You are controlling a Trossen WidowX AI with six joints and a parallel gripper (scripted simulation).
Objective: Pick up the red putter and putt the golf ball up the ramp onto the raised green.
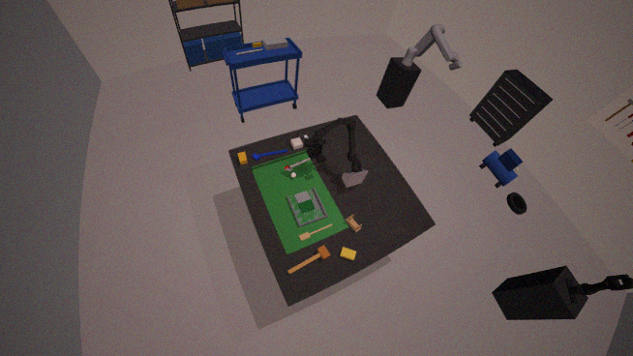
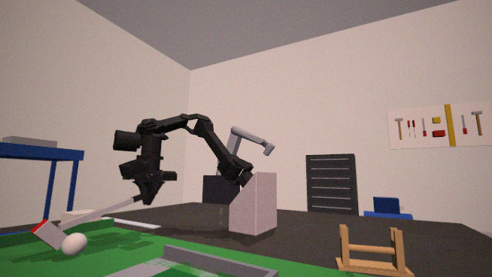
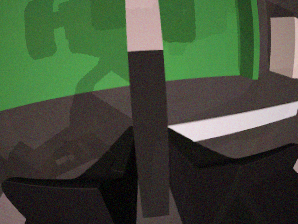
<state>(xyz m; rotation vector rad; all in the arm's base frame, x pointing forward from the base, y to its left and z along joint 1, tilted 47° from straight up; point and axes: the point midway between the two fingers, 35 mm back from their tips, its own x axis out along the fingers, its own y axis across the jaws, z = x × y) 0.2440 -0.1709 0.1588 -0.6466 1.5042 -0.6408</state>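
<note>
My gripper tip is now 12 cm short of the red putter and 1 cm above it. The rest, counted from my gripper tip: white golf ball: 20 cm ahead, 6 cm to the left, 5 cm below; white bar: 17 cm to the right, 8 cm below, 5 cm behind; white cube: 23 cm to the right, 7 cm ahead, 6 cm below.
</note>
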